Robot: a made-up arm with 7 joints.
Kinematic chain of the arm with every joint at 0, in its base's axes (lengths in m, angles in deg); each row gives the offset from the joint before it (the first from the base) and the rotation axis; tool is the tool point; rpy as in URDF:
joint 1: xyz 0 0 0.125 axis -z
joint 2: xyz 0 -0.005 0.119 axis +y
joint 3: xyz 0 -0.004 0.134 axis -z
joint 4: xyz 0 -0.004 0.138 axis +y
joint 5: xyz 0 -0.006 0.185 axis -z
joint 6: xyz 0 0 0.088 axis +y
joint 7: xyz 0 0 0.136 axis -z
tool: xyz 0 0 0 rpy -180 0 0
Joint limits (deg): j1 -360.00..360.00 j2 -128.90..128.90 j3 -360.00..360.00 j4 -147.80..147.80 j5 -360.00..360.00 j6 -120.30..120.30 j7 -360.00..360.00
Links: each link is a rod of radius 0.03 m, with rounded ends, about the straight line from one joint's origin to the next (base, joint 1, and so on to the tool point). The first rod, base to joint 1, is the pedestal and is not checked.
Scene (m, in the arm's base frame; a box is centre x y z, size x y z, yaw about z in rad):
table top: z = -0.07
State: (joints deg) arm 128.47 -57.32 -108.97 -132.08 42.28 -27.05 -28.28
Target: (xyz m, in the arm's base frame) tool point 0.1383 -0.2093 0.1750
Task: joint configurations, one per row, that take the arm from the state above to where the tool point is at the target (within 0.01 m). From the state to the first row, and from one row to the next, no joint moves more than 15 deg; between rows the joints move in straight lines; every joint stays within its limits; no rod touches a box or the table.
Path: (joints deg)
1: 114.09 -44.86 -123.29 -133.80 42.03 -22.10 -28.28
2: 99.70 -32.39 -137.62 -135.51 41.77 -17.15 -28.28
3: 85.32 -19.93 -151.94 -137.23 41.52 -12.19 -28.28
4: 70.94 -7.46 -166.26 -138.95 41.26 -7.24 -28.28
5: 56.56 5.00 -180.59 -140.67 41.01 -2.29 -28.28

